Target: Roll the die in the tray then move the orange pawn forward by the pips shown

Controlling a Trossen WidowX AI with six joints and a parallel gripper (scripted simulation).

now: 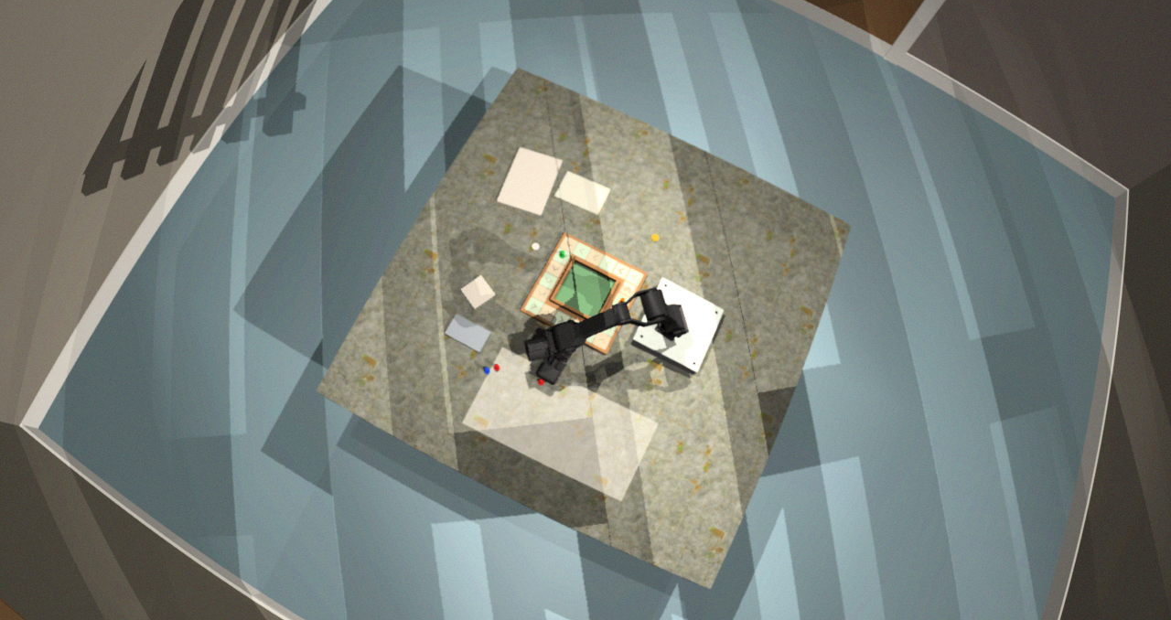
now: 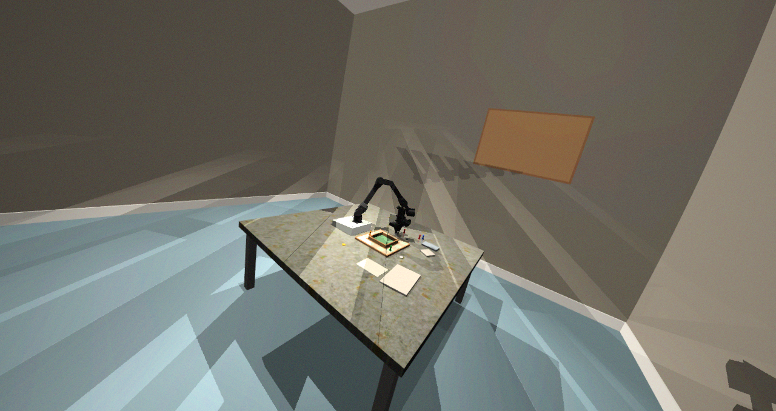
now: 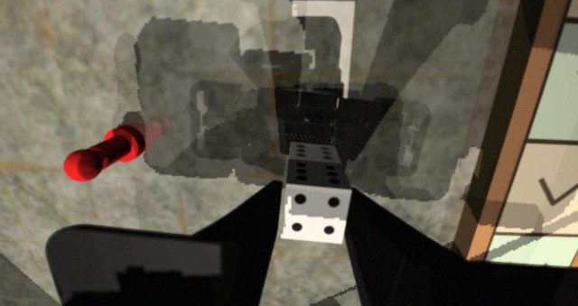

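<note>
The orange pawn is 25 cm to the right of my gripper tip, 6 cm behind it and 2 cm above it. Round my gripper tip: dark disc (10 cm ahead, 1 cm to the left, 1 cm below); cream block (32 cm ahead, 4 cm to the right, 1 cm below); grey block (27 cm ahead, 8 cm to the left, 1 cm below).
</note>
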